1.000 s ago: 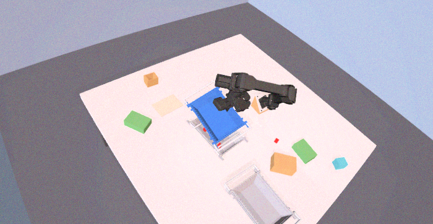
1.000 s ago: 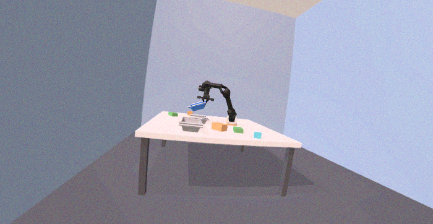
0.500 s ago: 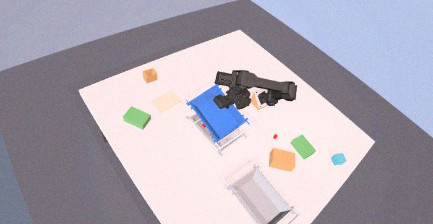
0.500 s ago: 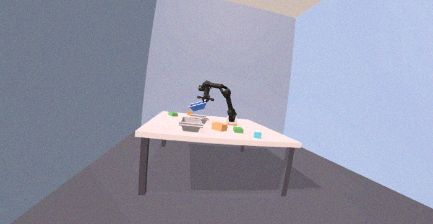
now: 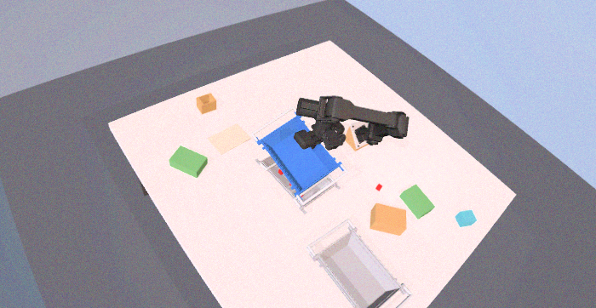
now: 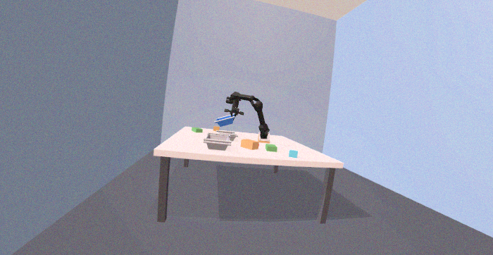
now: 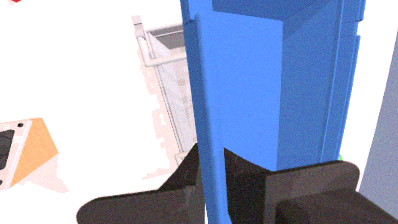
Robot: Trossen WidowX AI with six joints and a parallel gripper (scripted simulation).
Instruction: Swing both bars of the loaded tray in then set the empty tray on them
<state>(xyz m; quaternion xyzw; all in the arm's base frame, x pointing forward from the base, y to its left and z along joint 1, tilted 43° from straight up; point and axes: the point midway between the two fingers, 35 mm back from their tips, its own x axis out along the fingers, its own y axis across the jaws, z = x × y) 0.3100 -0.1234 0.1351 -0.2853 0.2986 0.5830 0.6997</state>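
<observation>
Right now the blue tray is 7 cm ahead of my gripper tip and 1 cm above it. Also, from my gripper tip: cyan cube: 41 cm behind, 55 cm to the left, 16 cm below; flat sheet: 14 cm ahead, 32 cm to the right, 18 cm below; orange box: 12 cm behind, 34 cm to the left, 15 cm below.
</observation>
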